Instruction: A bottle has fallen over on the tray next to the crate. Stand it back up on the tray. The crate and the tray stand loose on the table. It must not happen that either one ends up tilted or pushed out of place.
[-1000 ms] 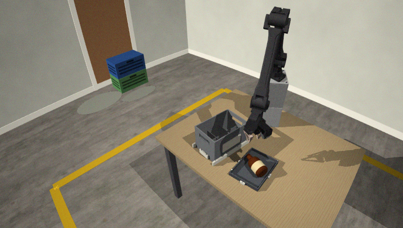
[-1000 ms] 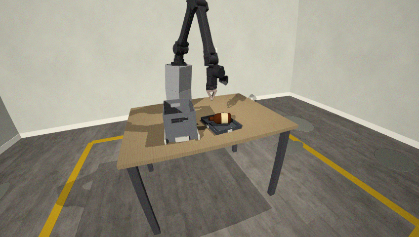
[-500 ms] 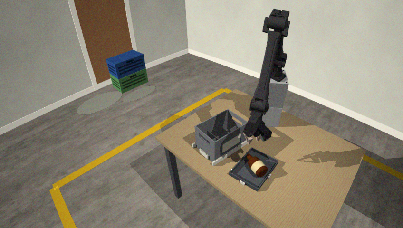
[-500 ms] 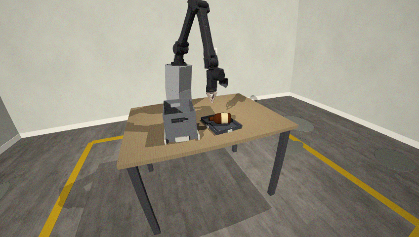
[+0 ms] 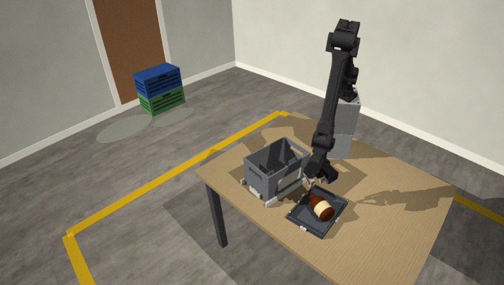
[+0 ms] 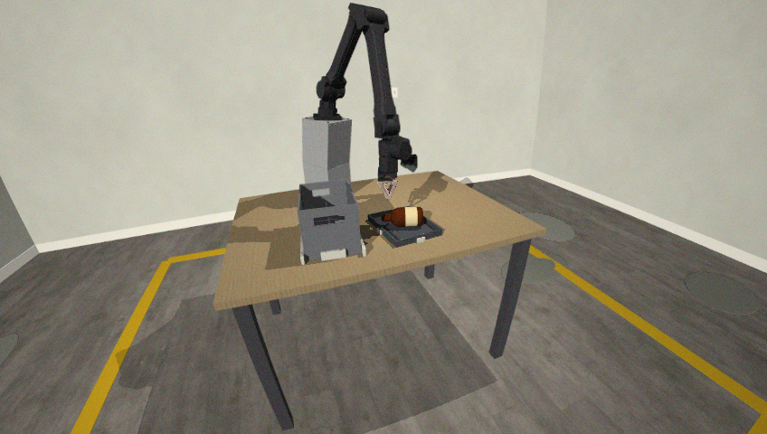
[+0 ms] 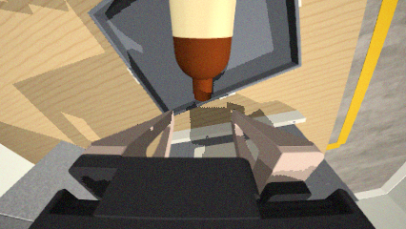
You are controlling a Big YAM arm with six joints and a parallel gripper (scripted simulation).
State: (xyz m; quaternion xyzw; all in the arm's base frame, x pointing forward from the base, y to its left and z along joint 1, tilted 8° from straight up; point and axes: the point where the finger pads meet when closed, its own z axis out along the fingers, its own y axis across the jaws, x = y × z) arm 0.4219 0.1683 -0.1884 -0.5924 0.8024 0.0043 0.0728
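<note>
The brown bottle lies 10 mm ahead of my hand, 50 mm to the left of it and 90 mm below it. The rest, counted from my hand: dark tray (20 mm ahead, 50 mm to the left, 120 mm below); then grey crate (10 mm ahead, 230 mm to the right, 50 mm below).
</note>
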